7 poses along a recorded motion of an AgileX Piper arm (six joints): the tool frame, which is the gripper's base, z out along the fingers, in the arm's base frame.
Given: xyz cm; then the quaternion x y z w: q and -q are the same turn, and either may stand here.
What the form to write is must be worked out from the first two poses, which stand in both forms.
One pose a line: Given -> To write
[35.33 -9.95 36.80 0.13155 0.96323 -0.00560 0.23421] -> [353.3 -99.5 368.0 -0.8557 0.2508 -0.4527 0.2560 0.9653 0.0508]
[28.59 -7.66 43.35 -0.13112 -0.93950 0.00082 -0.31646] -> [285.9 -76.6 433.5 -0.7653 0.2459 -0.5948 0.2469 0.9656 0.0814]
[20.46 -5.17 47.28 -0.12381 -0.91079 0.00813 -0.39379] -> [204.6 -51.7 472.8 -0.6592 0.2191 -0.7193 0.2319 0.9692 0.0827]
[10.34 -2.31 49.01 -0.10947 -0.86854 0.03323 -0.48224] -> [103.4 -23.1 490.1 -0.5109 0.1581 -0.8450 0.2222 0.9738 0.0479]
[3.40 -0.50 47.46 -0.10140 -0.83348 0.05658 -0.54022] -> [34.0 -5.0 474.6 -0.3958 0.1079 -0.9120 0.2302 0.9730 0.0152]
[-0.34 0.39 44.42 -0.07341 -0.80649 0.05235 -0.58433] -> [-3.4 3.9 444.2 -0.3063 0.0572 -0.9502 0.1796 0.9837 0.0014]
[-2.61 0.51 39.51 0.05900 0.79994 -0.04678 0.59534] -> [-26.1 5.1 395.1 -0.2842 0.0387 -0.9580 0.1501 0.9887 -0.0046]
